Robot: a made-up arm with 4 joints.
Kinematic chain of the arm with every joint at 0, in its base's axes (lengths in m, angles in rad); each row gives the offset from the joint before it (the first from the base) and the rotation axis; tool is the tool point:
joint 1: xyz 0 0 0.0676 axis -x
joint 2: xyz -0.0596 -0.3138 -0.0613 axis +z
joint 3: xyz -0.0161 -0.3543 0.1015 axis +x
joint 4: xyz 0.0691 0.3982 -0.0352 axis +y
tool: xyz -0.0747 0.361 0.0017
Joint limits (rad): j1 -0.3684..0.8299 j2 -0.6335..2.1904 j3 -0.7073..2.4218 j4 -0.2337..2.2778
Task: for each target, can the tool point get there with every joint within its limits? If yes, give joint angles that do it. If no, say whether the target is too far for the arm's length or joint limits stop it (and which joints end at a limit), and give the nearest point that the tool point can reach.
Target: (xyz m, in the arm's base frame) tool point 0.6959 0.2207 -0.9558
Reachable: no: joint limits stop it (at a limit: joint 1, joint 2, joint 3, joint 4) | nearest point 0.1630 -0.0144 -0.4070 | short by 0.800 m
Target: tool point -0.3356 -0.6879 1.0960
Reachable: yes | joints 0.4072 -0.3681 2.1320 0.8233
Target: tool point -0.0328 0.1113 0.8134
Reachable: yes | joints 0.5309 0.2672 1.0010 1.2961
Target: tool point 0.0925 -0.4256 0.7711
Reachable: yes | joints -0.1978 1.6863 1.2656 1.0451
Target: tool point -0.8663 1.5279 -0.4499
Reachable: no: too far | nearest point -0.2129 0.0965 -0.2342 | short by 1.588 m
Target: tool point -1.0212 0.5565 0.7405
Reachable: no: joint limits stop it (at a limit: joint 1, joint 4) | nearest point -0.3554 0.1620 0.5607 | short by 0.795 m
